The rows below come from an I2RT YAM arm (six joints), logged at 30 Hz.
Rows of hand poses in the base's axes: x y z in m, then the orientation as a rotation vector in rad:
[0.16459 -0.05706 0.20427 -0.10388 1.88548 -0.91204]
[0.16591 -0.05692 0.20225 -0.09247 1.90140 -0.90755]
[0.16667 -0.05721 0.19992 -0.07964 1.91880 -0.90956]
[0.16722 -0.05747 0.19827 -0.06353 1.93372 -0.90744]
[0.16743 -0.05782 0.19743 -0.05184 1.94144 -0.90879]
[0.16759 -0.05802 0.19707 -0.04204 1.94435 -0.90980]
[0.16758 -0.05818 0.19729 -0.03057 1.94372 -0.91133]
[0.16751 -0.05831 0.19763 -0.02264 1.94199 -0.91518]
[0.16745 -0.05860 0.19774 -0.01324 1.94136 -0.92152]
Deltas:
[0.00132 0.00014 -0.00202 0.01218 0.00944 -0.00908]
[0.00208 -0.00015 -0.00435 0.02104 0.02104 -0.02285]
[0.00263 -0.00041 -0.00600 0.03320 0.02864 -0.03588]
[0.00284 -0.00076 -0.00684 0.03924 0.03200 -0.04600]
[0.00300 -0.00096 -0.00720 0.04340 0.03166 -0.05349]
[0.00299 -0.00112 -0.00698 0.04692 0.02774 -0.06139]
[0.00292 -0.00125 -0.00664 0.04717 0.02444 -0.06795]
[0.00286 -0.00154 -0.00653 0.04669 0.02217 -0.07703]

